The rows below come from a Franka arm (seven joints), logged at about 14 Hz.
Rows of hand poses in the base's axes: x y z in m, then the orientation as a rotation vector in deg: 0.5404, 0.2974, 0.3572, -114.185, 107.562, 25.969; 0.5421, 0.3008, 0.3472, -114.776, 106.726, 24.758; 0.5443, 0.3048, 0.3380, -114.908, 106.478, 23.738; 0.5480, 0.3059, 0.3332, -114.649, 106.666, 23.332; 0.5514, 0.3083, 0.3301, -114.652, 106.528, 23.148; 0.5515, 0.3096, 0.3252, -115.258, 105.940, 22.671; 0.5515, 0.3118, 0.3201, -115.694, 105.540, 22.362; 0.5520, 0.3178, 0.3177, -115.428, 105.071, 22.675; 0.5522, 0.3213, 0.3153, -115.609, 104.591, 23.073; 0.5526, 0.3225, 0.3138, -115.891, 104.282, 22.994; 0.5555, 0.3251, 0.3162, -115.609, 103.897, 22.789; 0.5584, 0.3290, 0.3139, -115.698, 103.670, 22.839; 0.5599, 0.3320, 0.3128, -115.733, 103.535, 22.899; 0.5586, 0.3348, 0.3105, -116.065, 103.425, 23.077; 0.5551, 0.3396, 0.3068, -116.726, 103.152, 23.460; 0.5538, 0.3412, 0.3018, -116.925, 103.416, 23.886; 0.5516, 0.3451, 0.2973, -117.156, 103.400, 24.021
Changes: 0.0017, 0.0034, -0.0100, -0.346, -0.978, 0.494; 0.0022, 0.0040, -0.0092, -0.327, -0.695, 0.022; 0.0037, 0.0011, -0.0048, -0.099, -0.224, -0.287; 0.0034, 0.0024, -0.0031, 0.001, -0.181, 0.032; 0.0001, 0.0013, -0.0049, -0.231, -0.396, 0.516; 0.0000, 0.0022, -0.0051, -0.168, -0.251, 0.367; 0.0005, 0.0060, -0.0024, 0.521, -0.144, 0.102; 0.0002, 0.0035, -0.0024, 0.290, 0.046, 0.369; 0.0004, 0.0012, -0.0015, -0.038, -0.118, 0.277; 0.0029, 0.0026, 0.0024, 0.295, -0.411, -0.023; 0.0029, 0.0039, -0.0023, 0.082, -0.059, 0.156; 0.0015, 0.0030, -0.0011, 0.071, -0.023, 0.088; -0.0013, 0.0028, -0.0023, -0.079, 0.155, 0.260; -0.0035, 0.0048, -0.0037, -0.121, 0.298, 0.546; -0.0013, 0.0016, -0.0050, -0.105, 0.453, 0.063; -0.0022, 0.0039, -0.0045, -0.084, 0.146, 0.156
